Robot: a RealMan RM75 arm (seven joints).
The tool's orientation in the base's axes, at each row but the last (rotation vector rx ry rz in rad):
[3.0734 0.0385 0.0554]
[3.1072 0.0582 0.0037]
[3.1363 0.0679 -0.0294]
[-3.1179 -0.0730 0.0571]
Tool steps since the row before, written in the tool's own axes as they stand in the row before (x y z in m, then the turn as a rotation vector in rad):
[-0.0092 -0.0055 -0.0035 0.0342 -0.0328 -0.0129]
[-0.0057 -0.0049 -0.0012 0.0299 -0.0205 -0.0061]
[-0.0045 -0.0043 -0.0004 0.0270 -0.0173 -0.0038]
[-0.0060 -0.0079 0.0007 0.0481 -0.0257 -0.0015]
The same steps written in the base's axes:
[-0.0095 0.0055 0.0028 0.0329 0.0345 0.0118]
[-0.0059 0.0047 0.0010 0.0291 0.0218 0.0055]
[-0.0047 0.0041 0.0005 0.0263 0.0185 0.0032]
[-0.0064 0.0076 -0.0003 0.0469 0.0279 0.0004]

